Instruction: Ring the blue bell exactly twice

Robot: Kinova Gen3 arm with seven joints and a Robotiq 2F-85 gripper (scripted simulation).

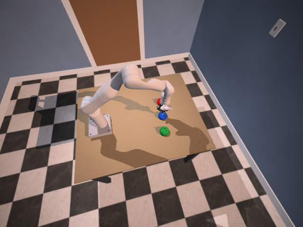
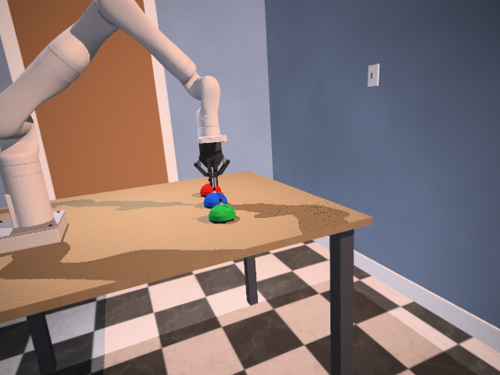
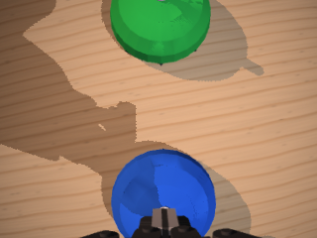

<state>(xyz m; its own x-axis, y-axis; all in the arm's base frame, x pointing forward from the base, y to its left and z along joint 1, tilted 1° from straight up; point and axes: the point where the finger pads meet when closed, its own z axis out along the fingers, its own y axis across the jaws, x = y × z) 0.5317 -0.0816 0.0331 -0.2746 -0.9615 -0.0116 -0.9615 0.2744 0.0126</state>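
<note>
Right now the blue bell is 4 cm below my hand. From my hand the other things lie so: green bell 15 cm to the right, 4 cm below, 4 cm behind; then red bell 15 cm to the left, 4 cm below, 4 cm ahead.
</note>
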